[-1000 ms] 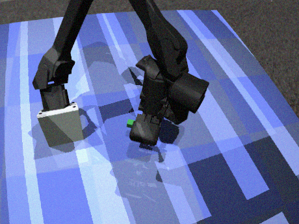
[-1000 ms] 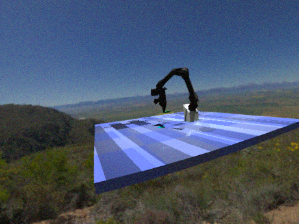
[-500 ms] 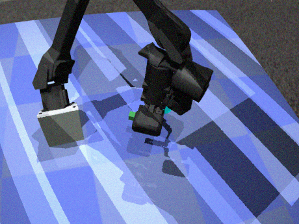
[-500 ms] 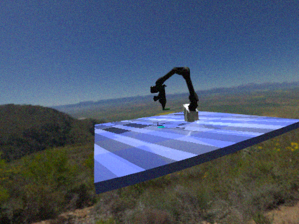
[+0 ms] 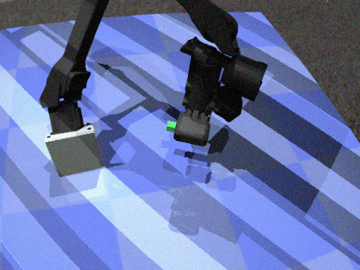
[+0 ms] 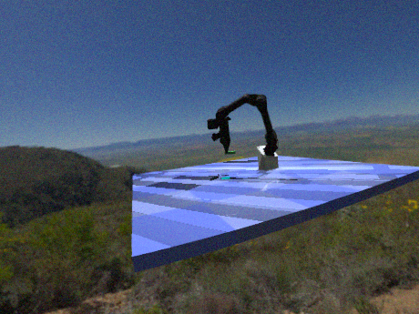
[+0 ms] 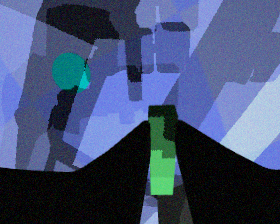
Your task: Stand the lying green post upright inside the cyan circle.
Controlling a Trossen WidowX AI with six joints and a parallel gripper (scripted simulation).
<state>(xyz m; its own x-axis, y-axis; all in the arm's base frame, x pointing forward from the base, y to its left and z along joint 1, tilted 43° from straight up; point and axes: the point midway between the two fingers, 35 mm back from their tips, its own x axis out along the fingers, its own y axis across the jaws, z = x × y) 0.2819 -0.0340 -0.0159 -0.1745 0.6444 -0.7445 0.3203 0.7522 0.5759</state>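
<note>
The cyan circle lies 13 cm below my gripper tip, 11 cm to the left of it and 5 cm ahead of it. Also, from my gripper tip: green post 2 cm behind, 1 cm to the left.
</note>
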